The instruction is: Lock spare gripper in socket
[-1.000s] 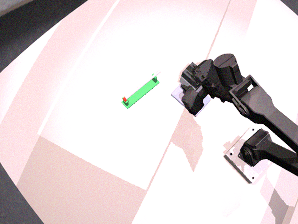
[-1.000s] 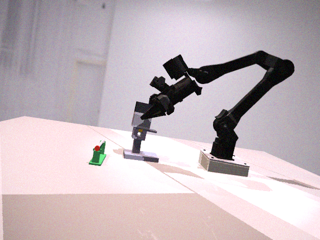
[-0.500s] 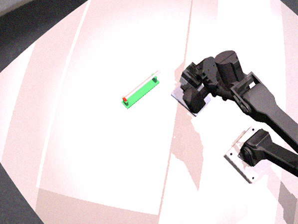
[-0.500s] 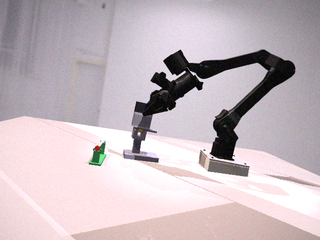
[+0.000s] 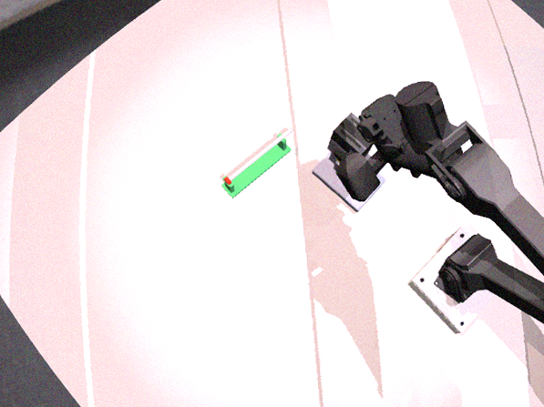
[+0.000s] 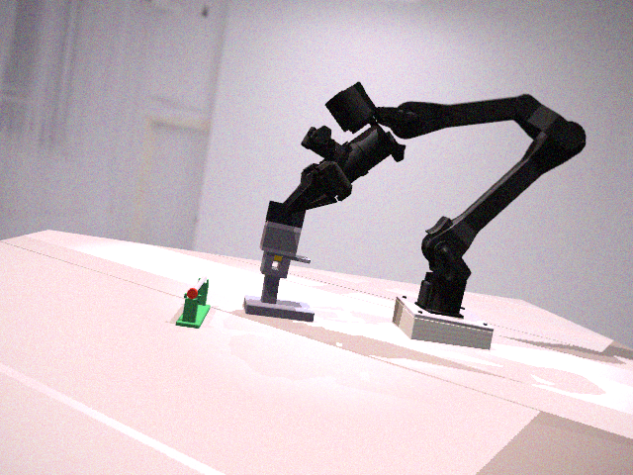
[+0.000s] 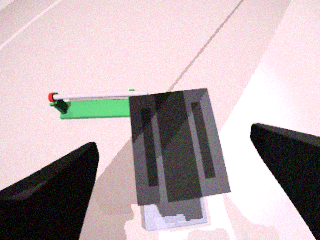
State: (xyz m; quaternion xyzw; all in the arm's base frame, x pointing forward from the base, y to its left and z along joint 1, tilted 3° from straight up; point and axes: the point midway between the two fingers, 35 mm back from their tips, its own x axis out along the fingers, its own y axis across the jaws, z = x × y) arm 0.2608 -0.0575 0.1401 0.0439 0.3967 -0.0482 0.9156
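Now: the spare gripper 4 cm below my gripper tip. The rest, counted from my gripper tip: green rack 13 cm ahead, 9 cm to the left, 15 cm below; grey mount 1 cm behind, 12 cm below.
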